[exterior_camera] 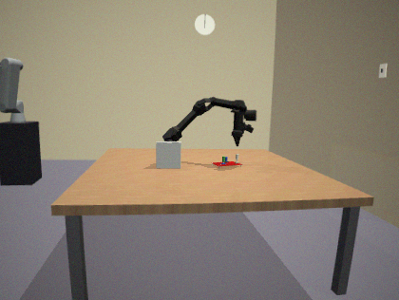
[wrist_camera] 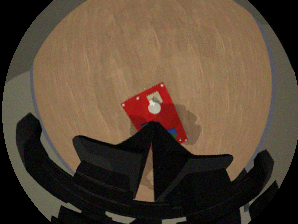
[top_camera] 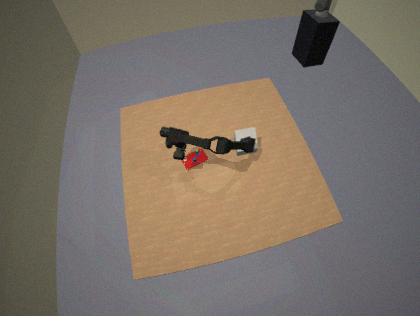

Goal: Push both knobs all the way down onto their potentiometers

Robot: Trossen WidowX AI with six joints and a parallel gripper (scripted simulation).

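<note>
Right now my gripper tip is 60 mm above the grey knob. From my gripper tip the other things lie so: green knob: 90 mm behind, 20 mm to the right, 80 mm below.
</note>
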